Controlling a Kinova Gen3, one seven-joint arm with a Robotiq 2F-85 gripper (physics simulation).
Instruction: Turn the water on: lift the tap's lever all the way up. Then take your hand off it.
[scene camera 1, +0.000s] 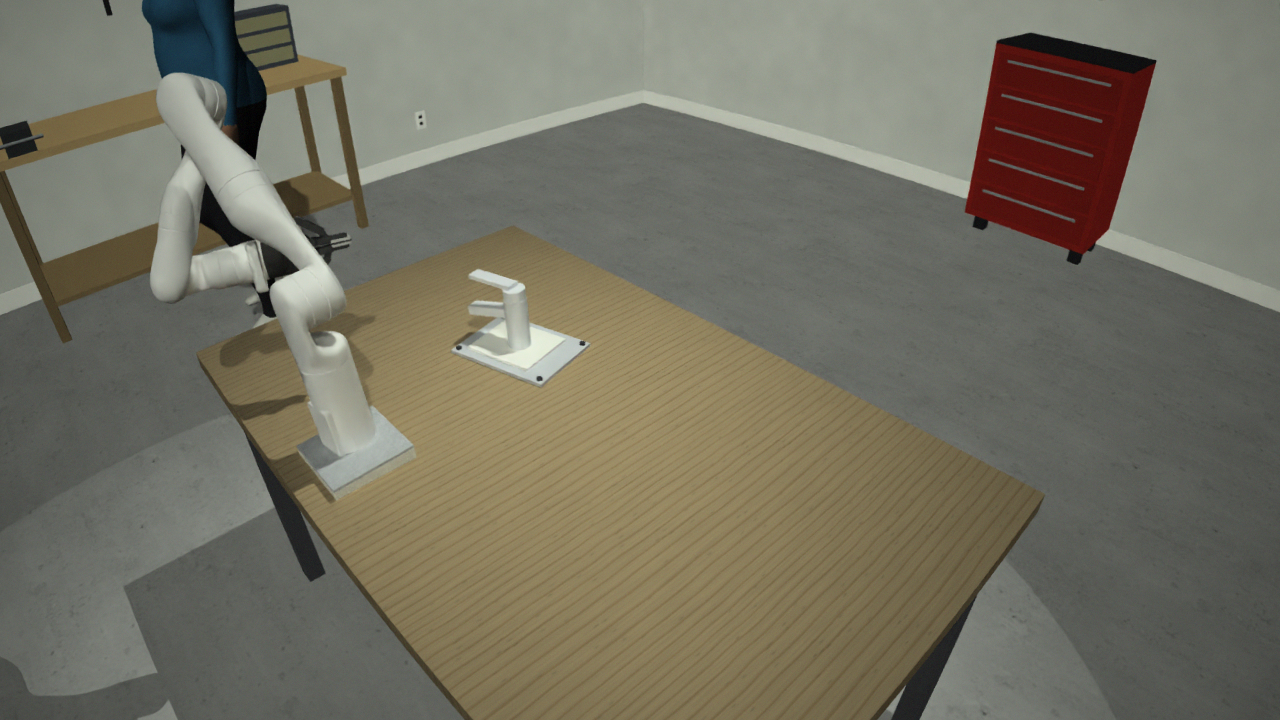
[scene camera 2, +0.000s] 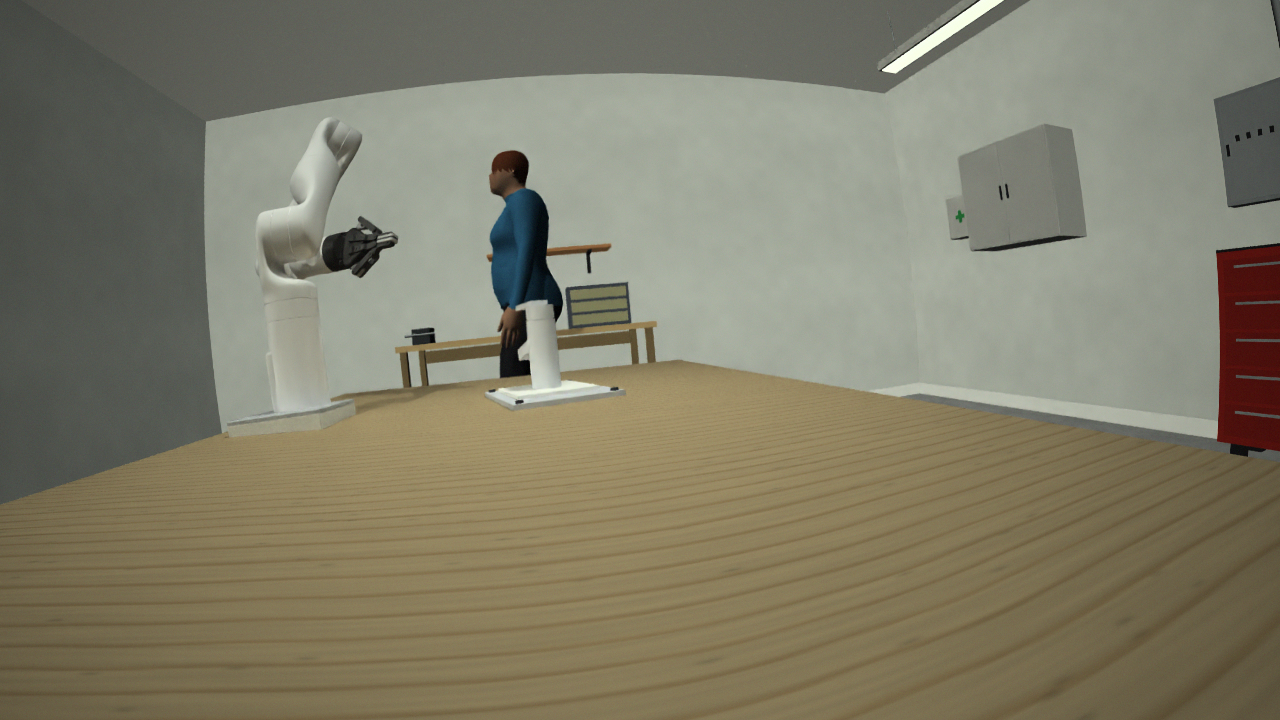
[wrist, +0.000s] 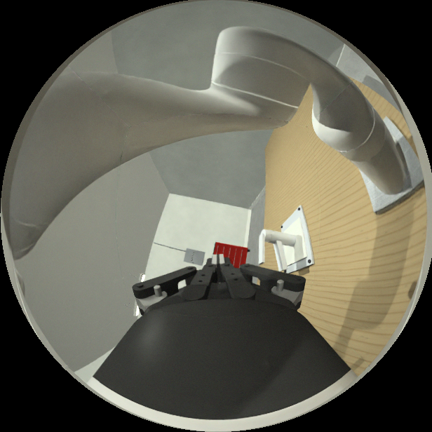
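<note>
The white tap stands upright on its mounting plate. Its flat lever sticks out from the top of the body, above the spout. In scene camera 2 the lever looks close to level with the body's top; its exact tilt is hard to tell. My gripper is shut and empty. It is higher than the tap and well apart from the lever, on the side where the lever points.
My arm's base stands on the wooden table. A person in a blue top stands beyond the table, near the workbench. A red drawer cabinet stands farther off.
</note>
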